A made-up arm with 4 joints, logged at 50 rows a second.
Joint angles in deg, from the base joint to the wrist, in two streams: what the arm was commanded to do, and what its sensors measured. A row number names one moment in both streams.
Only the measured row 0 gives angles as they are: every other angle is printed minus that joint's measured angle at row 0.
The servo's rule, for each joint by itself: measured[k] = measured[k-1] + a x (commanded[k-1-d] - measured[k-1]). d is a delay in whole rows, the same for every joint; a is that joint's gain. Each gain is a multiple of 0.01, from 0.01 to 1. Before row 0 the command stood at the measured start. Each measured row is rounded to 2 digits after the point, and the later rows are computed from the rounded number. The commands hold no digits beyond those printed.
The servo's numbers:
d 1
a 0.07 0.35 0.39 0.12
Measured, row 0:
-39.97 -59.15 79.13 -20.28
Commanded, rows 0 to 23:
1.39 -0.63 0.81 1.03
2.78 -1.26 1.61 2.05
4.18 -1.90 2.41 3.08
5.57 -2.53 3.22 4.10
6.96 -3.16 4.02 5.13
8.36 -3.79 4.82 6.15
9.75 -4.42 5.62 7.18
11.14 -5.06 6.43 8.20
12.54 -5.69 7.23 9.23
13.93 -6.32 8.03 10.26
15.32 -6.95 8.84 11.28
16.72 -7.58 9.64 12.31
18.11 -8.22 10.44 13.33
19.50 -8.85 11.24 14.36
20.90 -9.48 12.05 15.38
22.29 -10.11 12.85 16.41
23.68 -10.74 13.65 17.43
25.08 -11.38 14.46 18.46
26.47 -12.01 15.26 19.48
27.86 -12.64 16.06 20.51
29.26 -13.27 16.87 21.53
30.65 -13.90 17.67 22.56
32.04 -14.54 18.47 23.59
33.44 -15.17 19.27 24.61
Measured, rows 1 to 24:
0.00 0.00 0.00 0.00
0.10 -0.22 0.32 0.12
0.29 -0.58 0.82 0.35
0.56 -1.04 1.44 0.68
0.91 -1.56 2.13 1.09
1.33 -2.12 2.87 1.57
1.82 -2.70 3.63 2.12
2.38 -3.30 4.41 2.73
2.99 -3.92 5.20 3.39
3.66 -4.54 5.99 4.09
4.38 -5.16 6.79 4.83
5.15 -5.79 7.59 5.60
5.96 -6.42 8.39 6.41
6.81 -7.05 9.19 7.24
7.70 -7.68 9.99 8.09
8.62 -8.31 10.79 8.96
9.58 -8.94 11.59 9.85
10.57 -9.57 12.39 10.76
11.59 -10.20 13.20 11.68
12.63 -10.83 14.00 12.62
13.70 -11.46 14.80 13.57
14.79 -12.09 15.61 14.53
15.90 -12.72 16.41 15.49
17.03 -13.36 17.21 16.46

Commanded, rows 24 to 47:
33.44 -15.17 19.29 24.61
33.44 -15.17 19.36 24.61
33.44 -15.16 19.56 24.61
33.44 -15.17 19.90 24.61
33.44 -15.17 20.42 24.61
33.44 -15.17 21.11 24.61
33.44 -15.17 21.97 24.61
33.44 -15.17 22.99 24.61
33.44 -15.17 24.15 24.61
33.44 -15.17 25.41 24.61
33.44 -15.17 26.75 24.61
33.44 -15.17 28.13 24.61
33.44 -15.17 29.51 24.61
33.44 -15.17 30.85 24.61
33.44 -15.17 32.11 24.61
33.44 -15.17 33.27 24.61
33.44 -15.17 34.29 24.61
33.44 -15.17 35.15 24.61
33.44 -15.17 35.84 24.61
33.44 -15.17 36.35 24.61
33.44 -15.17 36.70 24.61
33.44 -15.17 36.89 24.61
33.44 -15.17 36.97 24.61
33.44 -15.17 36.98 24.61
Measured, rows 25 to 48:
18.18 -13.99 18.01 17.44
19.25 -14.40 18.51 18.30
20.24 -14.67 18.84 19.06
21.16 -14.84 19.12 19.73
22.02 -14.96 19.42 20.32
22.82 -15.03 19.81 20.83
23.56 -15.08 20.32 21.28
24.25 -15.11 20.96 21.68
24.89 -15.13 21.75 22.03
25.49 -15.14 22.69 22.34
26.05 -15.15 23.75 22.61
26.57 -15.16 24.92 22.85
27.05 -15.16 26.17 23.06
27.50 -15.16 27.47 23.25
27.92 -15.16 28.79 23.41
28.31 -15.16 30.08 23.55
28.67 -15.16 31.32 23.68
29.00 -15.16 32.48 23.79
29.31 -15.16 33.52 23.89
29.60 -15.16 34.42 23.98
29.87 -15.16 35.17 24.06
30.12 -15.16 35.77 24.13
30.35 -15.16 36.21 24.19
30.57 -15.16 36.51 24.24

